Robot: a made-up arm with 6 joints. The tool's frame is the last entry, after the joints. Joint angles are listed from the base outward. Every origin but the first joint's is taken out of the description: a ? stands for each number. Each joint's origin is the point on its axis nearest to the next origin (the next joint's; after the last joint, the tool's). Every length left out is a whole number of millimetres.
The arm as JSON. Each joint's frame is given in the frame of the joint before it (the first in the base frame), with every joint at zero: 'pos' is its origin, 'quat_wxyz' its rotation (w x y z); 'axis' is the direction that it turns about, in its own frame. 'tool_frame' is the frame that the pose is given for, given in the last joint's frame.
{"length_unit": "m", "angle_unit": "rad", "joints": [
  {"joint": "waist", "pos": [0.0, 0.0, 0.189], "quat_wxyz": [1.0, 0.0, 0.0, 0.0], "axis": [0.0, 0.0, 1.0]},
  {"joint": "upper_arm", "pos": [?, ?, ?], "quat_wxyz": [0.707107, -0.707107, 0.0, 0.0], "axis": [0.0, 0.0, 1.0]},
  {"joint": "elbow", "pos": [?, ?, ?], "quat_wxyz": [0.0, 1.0, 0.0, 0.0], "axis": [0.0, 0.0, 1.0]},
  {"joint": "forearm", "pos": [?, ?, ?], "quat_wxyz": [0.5, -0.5, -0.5, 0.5], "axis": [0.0, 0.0, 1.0]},
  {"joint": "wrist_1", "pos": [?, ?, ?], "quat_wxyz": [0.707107, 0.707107, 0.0, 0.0], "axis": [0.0, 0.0, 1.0]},
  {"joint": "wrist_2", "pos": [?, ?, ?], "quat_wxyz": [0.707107, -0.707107, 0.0, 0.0], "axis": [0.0, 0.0, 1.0]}
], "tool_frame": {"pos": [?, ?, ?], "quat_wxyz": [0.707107, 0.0, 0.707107, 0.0]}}
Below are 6 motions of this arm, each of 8 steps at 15 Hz.
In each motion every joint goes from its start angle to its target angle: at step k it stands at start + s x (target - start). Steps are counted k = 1, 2, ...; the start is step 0. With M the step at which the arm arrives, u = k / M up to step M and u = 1 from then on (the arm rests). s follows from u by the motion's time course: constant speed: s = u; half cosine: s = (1 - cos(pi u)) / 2; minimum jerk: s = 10 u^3 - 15 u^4 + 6 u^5.
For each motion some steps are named. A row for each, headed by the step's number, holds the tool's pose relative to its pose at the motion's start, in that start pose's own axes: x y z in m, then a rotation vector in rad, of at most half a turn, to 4 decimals.
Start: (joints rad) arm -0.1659 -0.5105 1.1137 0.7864 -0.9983 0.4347
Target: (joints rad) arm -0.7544 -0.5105 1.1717 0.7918 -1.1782 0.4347
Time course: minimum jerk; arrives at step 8
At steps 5, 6, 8:
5: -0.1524 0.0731 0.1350 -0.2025 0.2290 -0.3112
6: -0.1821 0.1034 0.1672 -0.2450 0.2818 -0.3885
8: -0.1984 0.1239 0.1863 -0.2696 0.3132 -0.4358

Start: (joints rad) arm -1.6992 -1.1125 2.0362 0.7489 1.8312 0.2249
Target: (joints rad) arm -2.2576 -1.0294 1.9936 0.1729 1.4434 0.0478
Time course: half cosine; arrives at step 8
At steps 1, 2, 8:
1: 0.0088 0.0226 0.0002 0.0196 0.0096 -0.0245
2: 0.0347 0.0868 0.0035 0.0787 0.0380 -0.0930
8: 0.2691 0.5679 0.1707 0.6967 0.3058 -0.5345

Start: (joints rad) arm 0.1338 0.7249 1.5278 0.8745 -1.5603 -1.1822
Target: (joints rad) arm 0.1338 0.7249 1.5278 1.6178 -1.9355 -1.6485
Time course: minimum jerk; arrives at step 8
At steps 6, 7, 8:
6: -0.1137 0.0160 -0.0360 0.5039 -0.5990 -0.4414
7: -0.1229 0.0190 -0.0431 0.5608 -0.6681 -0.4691
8: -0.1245 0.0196 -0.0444 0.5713 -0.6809 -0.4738

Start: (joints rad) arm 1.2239 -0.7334 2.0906 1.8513 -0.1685 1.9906
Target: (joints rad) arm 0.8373 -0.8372 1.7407 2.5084 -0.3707 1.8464
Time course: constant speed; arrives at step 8
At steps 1, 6, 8:
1: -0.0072 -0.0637 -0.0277 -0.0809 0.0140 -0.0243
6: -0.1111 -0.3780 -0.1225 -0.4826 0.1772 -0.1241
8: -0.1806 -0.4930 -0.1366 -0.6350 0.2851 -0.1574

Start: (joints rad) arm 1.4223 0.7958 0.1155 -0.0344 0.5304 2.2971
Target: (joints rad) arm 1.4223 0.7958 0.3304 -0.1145 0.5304 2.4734
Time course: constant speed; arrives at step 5
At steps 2, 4, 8:
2: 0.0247 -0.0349 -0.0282 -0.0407 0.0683 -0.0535
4: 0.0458 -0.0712 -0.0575 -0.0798 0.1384 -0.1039
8: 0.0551 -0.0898 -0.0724 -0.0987 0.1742 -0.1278

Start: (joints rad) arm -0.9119 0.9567 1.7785 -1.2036 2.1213 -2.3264
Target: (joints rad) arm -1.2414 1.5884 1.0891 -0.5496 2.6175 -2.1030
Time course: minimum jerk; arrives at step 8
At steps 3, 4, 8:
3: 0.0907 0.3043 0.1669 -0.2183 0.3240 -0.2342
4: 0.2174 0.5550 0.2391 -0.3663 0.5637 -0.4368
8: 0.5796 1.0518 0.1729 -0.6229 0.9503 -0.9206

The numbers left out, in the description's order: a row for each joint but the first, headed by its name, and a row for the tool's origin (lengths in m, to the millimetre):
upper_arm: 0.0 0.0 0.0
elbow: 0.0 -0.597 0.0
forearm: 0.664 0.0 0.0
wrist_1: 0.0 -0.184 0.0
wrist_2: 0.0 0.0 0.0
tool: 0.0 0.0 0.0

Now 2 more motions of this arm.
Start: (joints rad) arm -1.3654 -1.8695 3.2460 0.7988 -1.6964 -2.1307
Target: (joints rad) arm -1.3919 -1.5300 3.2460 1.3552 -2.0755 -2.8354
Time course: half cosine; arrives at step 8
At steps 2, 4, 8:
2: 0.0081 -0.0311 -0.0071 0.0793 -0.1191 -0.0262
4: 0.0243 -0.1093 -0.0245 0.2735 -0.4115 -0.0227
8: 0.0411 -0.2290 -0.0476 0.5428 -0.7999 0.1476

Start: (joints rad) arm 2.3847 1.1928 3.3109 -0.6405 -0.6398 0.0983
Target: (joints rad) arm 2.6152 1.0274 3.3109 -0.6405 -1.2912 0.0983
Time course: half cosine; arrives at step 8
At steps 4, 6, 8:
4: 0.0311 0.0396 0.0423 0.0681 0.2133 0.0891
6: 0.0465 0.0620 0.0771 0.1038 0.3599 0.1596
8: 0.0513 0.0698 0.0924 0.1155 0.4196 0.1903

